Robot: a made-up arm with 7 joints. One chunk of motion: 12 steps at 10 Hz.
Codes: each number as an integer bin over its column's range. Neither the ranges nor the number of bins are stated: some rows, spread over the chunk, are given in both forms.
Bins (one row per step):
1: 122 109 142 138 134 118
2: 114 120 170 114 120 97
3: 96 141 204 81 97 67
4: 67 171 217 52 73 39
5: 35 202 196 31 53 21
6: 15 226 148 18 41 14
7: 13 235 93 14 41 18
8: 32 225 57 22 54 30
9: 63 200 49 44 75 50
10: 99 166 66 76 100 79
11: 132 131 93 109 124 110
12: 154 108 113 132 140 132
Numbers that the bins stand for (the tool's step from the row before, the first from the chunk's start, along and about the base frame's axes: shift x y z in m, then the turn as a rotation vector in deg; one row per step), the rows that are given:
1: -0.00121 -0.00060 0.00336 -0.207 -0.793 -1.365
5: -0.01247 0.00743 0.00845 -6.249 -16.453 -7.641
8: -0.01286 0.00941 -0.00464 -6.758 -16.260 -7.059
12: 0.00293 -0.00068 0.00064 -0.546 0.367 -0.459
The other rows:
2: -0.00225 0.00035 0.00600 -1.562 -3.500 -2.724
3: -0.00458 0.00216 0.00920 -3.426 -7.947 -4.665
4: -0.00833 0.00475 0.01042 -5.064 -12.587 -6.476
6: -0.01506 0.00950 0.00393 -6.984 -18.773 -8.094
7: -0.01532 0.01027 -0.00125 -7.209 -18.773 -7.835
9: -0.00885 0.00725 -0.00539 -5.515 -12.200 -5.765
10: -0.00419 0.00432 -0.00379 -3.708 -7.367 -3.888
11: 0.00008 0.00130 -0.00125 -1.845 -2.727 -1.882

